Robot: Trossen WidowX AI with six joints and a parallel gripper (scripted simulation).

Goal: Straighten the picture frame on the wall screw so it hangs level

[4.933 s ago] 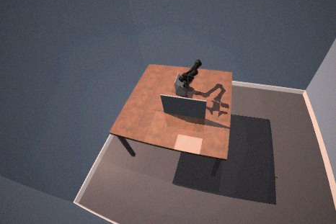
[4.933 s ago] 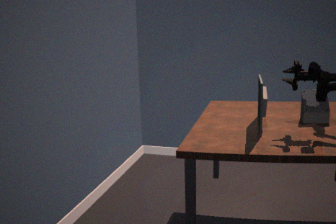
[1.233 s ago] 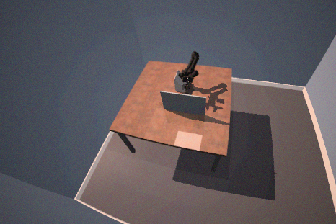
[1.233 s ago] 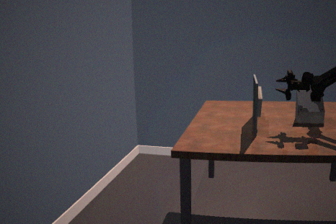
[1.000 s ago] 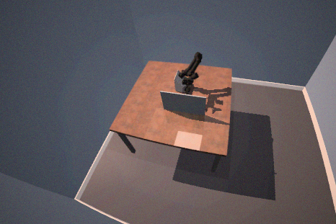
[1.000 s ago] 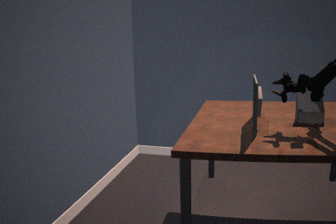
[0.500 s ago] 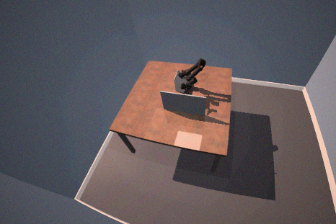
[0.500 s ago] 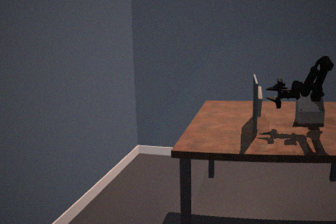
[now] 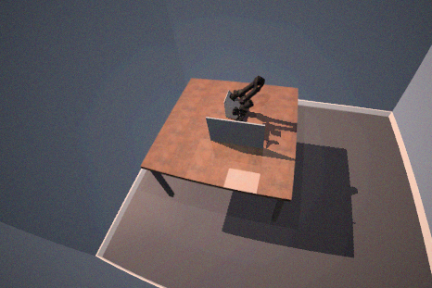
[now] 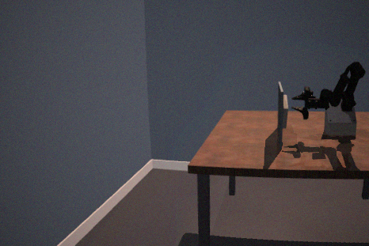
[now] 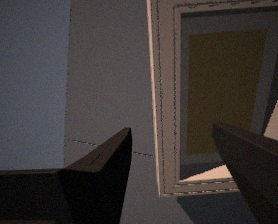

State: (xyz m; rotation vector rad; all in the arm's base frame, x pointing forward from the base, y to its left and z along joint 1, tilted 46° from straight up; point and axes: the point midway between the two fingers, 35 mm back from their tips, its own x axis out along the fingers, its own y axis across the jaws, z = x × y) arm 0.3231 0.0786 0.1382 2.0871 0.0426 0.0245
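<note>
Right now my gripper tip is 5 cm short of the picture frame, 1 cm to the left of it and 5 cm above it. From my gripper tip the other things lie so: grey wall panel 6 cm ahead, 1 cm to the right, 6 cm below.
</note>
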